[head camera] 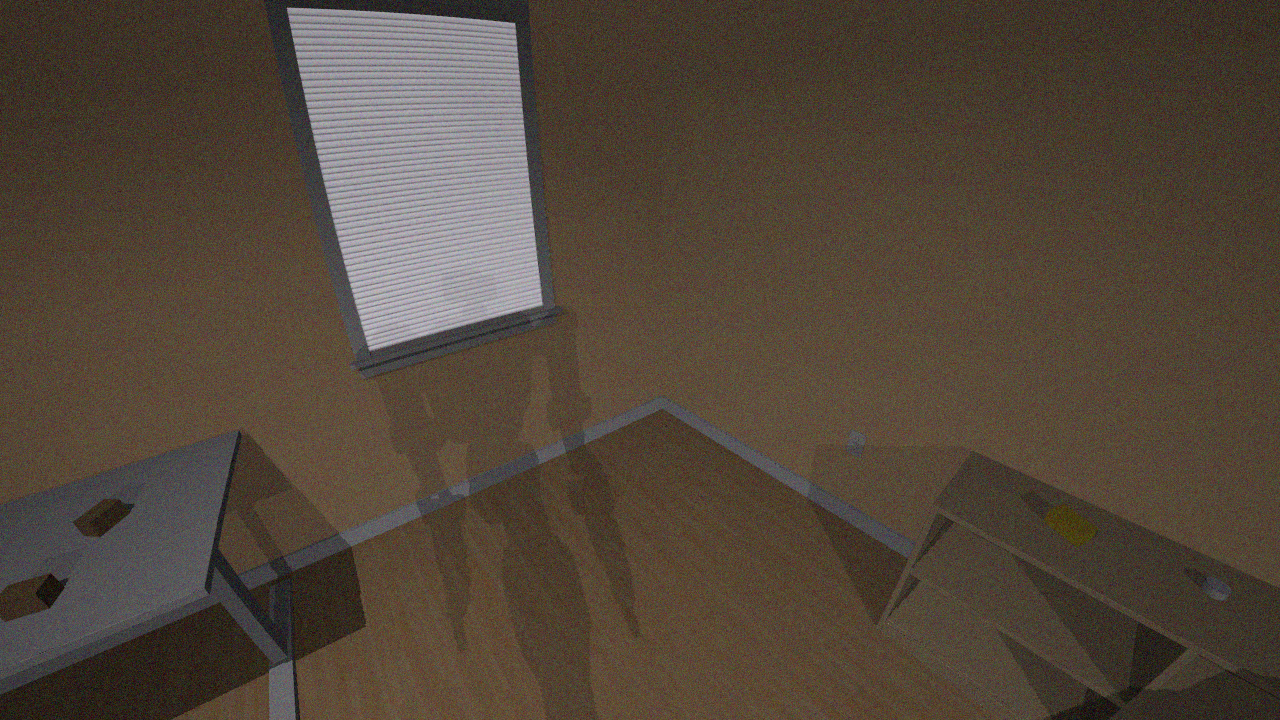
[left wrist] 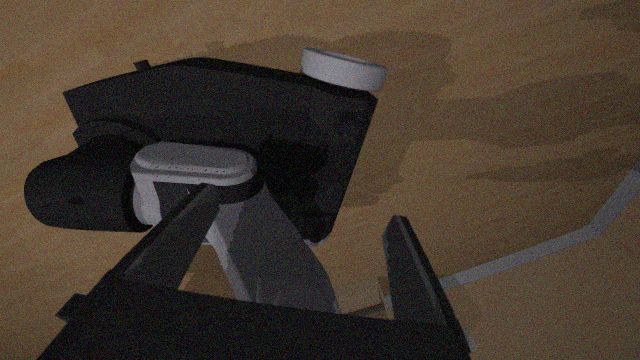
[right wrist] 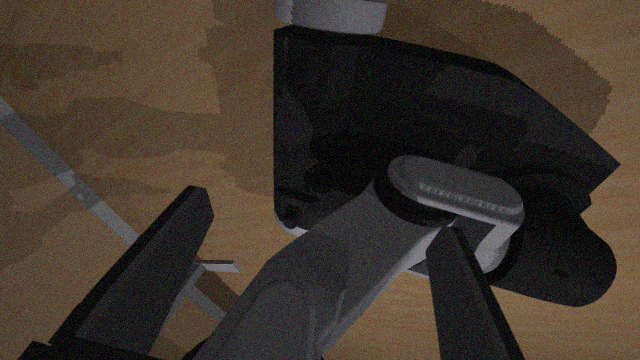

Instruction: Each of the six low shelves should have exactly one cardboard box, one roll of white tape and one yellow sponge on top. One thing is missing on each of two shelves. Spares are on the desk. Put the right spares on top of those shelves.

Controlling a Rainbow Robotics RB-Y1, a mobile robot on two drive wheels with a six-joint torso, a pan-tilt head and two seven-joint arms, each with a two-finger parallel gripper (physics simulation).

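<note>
In the head view the grey desk stands at the left, with one cardboard box near its back and another cardboard box nearer the front. At the right stands a low wooden shelf. A yellow sponge and a roll of white tape lie on its top; its right end is cut off by the view's edge. My left gripper is open and empty in the left wrist view. My right gripper is open and empty in the right wrist view. Both hang beside my base, away from desk and shelf.
A window is in the wall behind. White baseboards meet at the room corner between desk and shelf, with wooden floor in front. A desk leg stands under the desk's right end. My dark wheeled base shows beyond the fingers.
</note>
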